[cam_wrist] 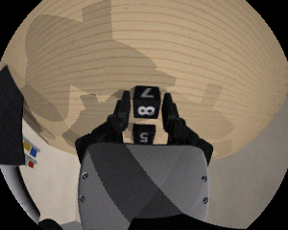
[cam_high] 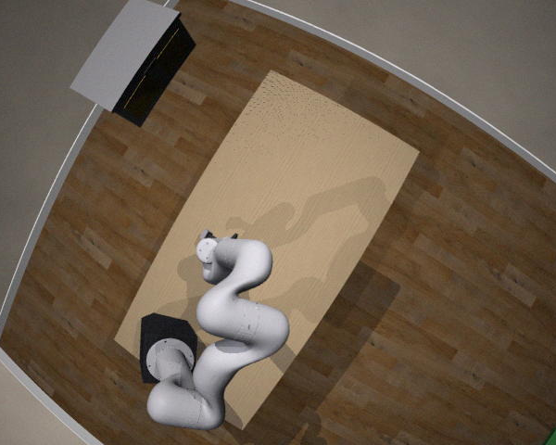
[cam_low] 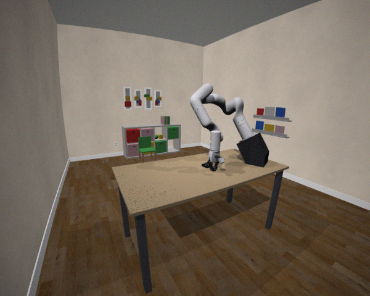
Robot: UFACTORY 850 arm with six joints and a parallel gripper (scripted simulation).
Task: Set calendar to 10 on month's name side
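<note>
My gripper is now 11 cm to the left of the tray and 2 cm above it.
</note>
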